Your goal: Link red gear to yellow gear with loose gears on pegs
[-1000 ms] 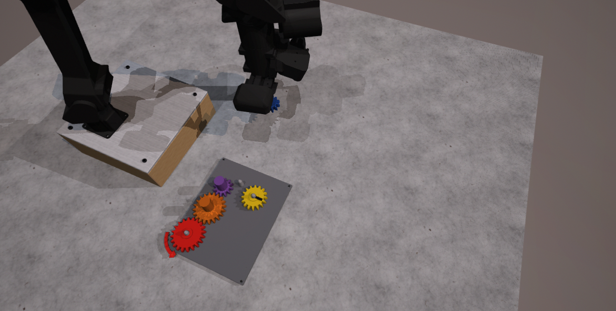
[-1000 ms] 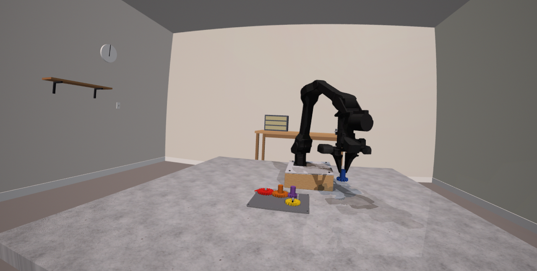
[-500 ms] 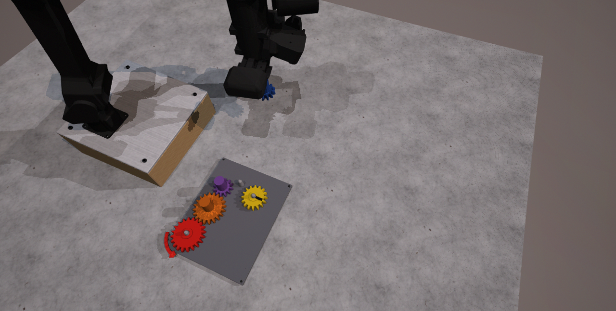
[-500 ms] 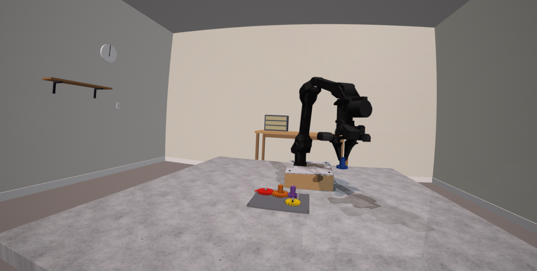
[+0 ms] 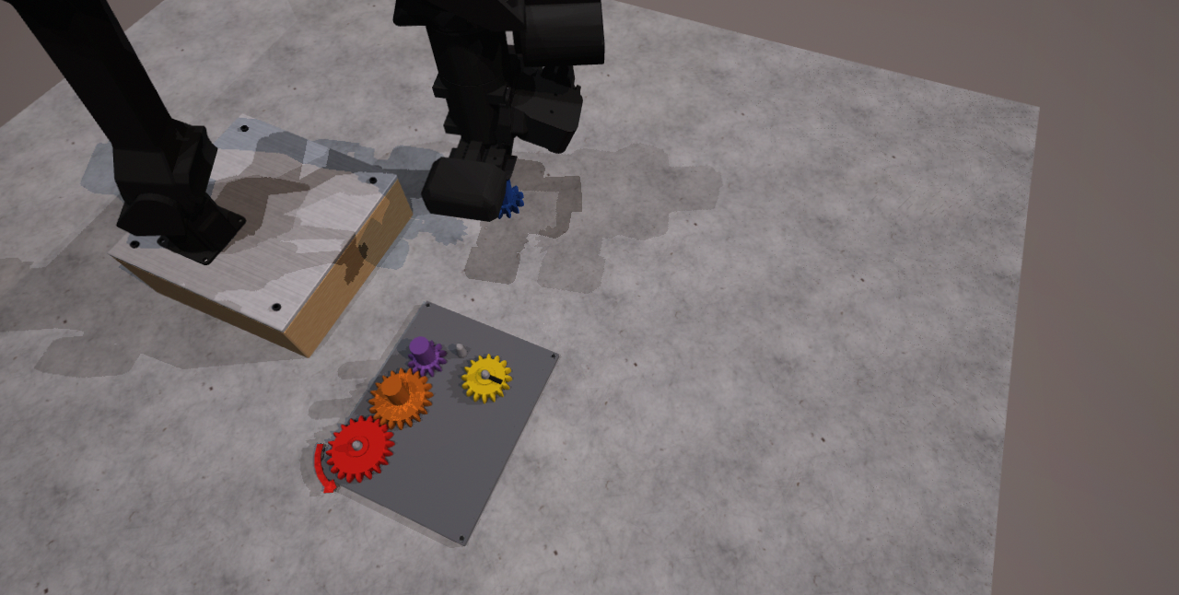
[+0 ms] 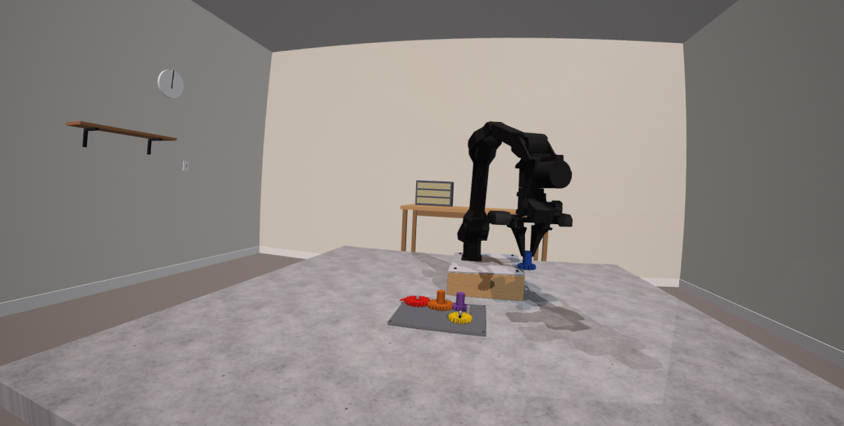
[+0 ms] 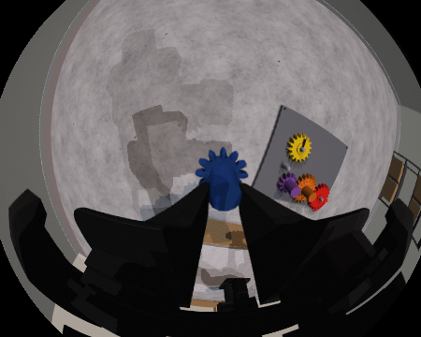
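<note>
The purple gear is 150 mm to the right of my gripper tip, 130 mm below it and 30 mm behind it. The rest, counted from my gripper tip: yellow gear (140 mm to the right, 140 mm below, 40 mm ahead); then orange gear (200 mm to the right, 130 mm below, 30 mm behind); then blue gear (10 mm below).
</note>
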